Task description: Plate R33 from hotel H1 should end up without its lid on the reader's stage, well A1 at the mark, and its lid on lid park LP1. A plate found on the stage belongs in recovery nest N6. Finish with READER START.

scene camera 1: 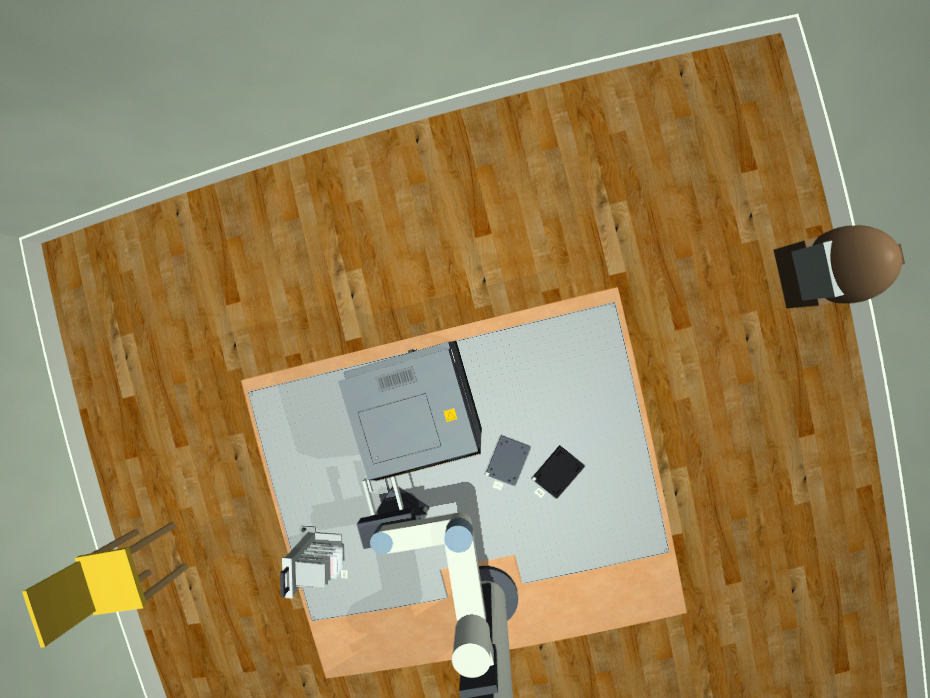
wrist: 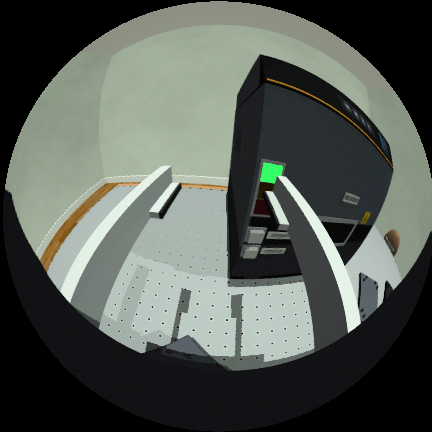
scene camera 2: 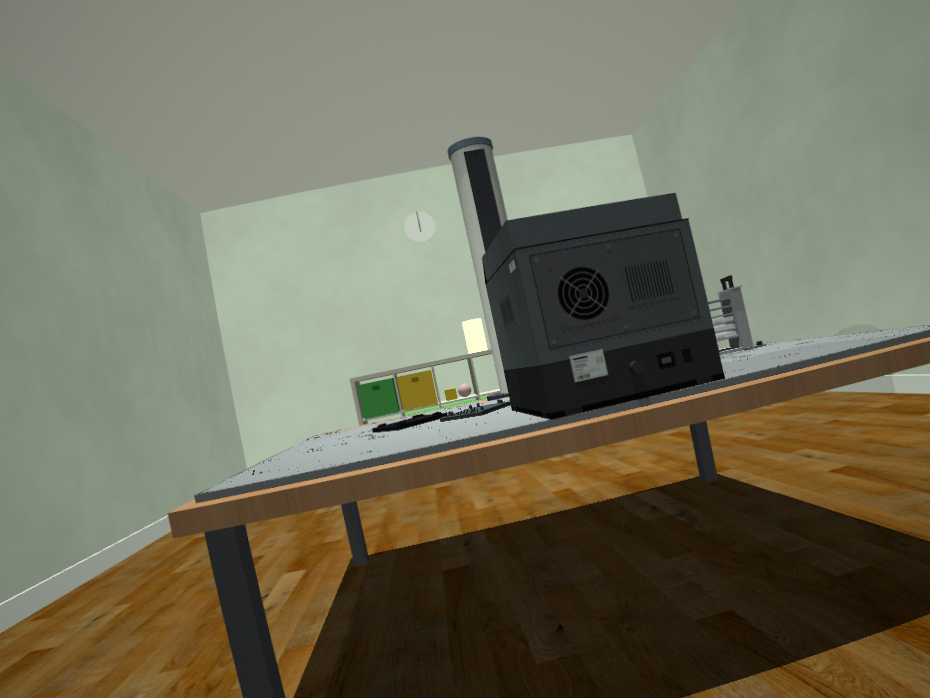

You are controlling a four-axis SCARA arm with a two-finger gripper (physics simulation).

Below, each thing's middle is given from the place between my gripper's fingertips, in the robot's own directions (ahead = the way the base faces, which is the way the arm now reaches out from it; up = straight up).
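My gripper's 180 mm above the LP1 pad [scene camera 1: 509, 457], 420 mm to the left of it and 110 mm beyond it. There's a black pad [scene camera 1: 561, 468] too, and from my hand that one's 590 mm to the right, 190 mm behind and 190 mm below.
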